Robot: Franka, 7 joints.
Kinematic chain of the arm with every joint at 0, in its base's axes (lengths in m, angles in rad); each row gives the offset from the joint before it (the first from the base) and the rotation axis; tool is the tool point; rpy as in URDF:
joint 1: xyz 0 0 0.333 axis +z
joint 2: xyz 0 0 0 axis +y
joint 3: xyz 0 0 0.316 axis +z
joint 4: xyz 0.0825 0 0 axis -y
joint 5: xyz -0.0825 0 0.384 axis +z
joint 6: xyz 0 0 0 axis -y
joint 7: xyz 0.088 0 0 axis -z
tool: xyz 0 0 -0.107 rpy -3.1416 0 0
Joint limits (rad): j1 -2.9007..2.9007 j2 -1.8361..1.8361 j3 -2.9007..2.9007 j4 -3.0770..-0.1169 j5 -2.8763..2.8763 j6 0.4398..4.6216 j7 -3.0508..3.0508
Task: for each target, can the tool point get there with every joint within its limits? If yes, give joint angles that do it. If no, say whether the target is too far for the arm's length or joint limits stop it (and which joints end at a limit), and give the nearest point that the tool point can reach.
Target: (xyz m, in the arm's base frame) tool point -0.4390 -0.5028 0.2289
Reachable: yes | joints 1.0994 -1.1840 2.3541 -0.9211 -1.9696 4.1595 -0.9149
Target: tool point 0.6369 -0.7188 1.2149
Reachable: no: too far | nearest point 0.4191 -0.4729 0.9133 | short by 0.446 m
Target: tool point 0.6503 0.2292 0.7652
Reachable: yes | joints -0.1547 0.4648 0.8595 -1.0868 0.9339 2.9307 -2.3926
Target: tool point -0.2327 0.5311 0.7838
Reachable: yes | joints 1.0828 0.8131 1.7646 -0.8995 -0.0756 1.4250 2.2373
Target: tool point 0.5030 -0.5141 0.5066
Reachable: yes | joints 2.3407 -1.5416 -1.0072 -0.3480 -1.1626 4.0230 0.3154
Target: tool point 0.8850 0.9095 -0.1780
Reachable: no: too far | nearest point 0.5550 0.5703 0.0126 | short by 0.510 m
